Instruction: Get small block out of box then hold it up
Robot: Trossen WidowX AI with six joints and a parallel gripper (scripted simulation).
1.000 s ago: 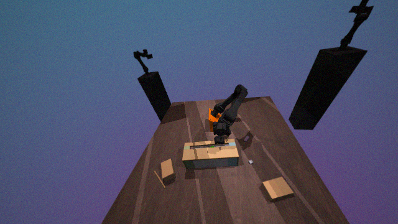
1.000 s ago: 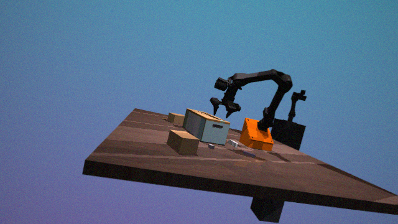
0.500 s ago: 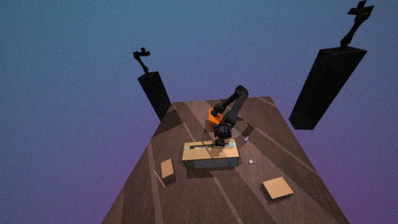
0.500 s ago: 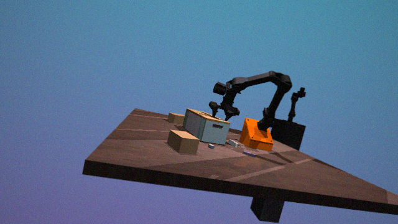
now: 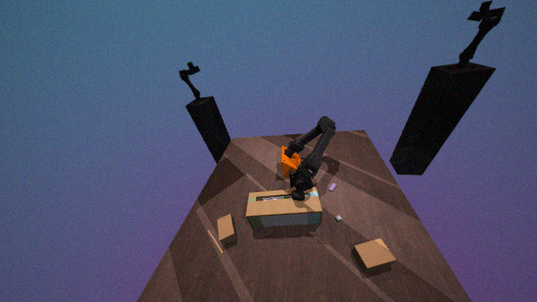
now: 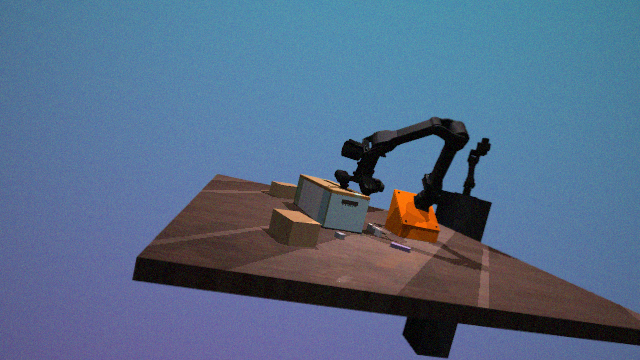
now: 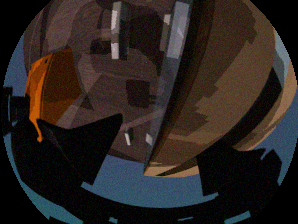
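My gripper tip is now 5 cm short of the green block and 3 cm to the left of it. Round my gripper tip: thin stick: 41 cm to the right, 28 cm ahead, 9 cm below; then box: 5 cm to the right, 4 cm ahead, 3 cm below.
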